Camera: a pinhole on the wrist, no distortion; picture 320 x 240 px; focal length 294.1 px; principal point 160.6 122.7 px. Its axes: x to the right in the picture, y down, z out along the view. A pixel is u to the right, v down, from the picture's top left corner.
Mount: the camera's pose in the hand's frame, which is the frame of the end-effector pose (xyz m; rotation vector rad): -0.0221 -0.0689 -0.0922 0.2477 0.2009 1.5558
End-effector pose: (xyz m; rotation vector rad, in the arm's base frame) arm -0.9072 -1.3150 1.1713 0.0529 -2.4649 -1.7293
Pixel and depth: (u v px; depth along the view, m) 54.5 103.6 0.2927
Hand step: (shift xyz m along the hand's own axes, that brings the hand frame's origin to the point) 0.0779 -0.1832 0.1801
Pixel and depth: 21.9 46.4 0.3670
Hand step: 0.1714 -0.2528 0.2279
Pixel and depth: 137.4 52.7 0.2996
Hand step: 0.1306 -0.1014 0.1743
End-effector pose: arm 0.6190 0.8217 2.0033 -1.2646 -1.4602 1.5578
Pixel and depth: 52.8 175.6 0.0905
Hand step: -0.0124 -0.1048 -0.0018
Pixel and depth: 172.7 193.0 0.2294
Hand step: -0.0100 -0.0664 0.1435
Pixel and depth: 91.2 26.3 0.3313
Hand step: 0.1749 -0.1568 0.1926
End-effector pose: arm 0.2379 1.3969 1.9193 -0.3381 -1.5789 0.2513
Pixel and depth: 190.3 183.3 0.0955
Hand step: -0.0140 -0.0621 0.0052
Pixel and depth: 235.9 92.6 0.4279
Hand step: 0.1414 0.0279 0.3090
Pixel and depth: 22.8 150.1 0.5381
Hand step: 0.0796 -0.3370 0.4307
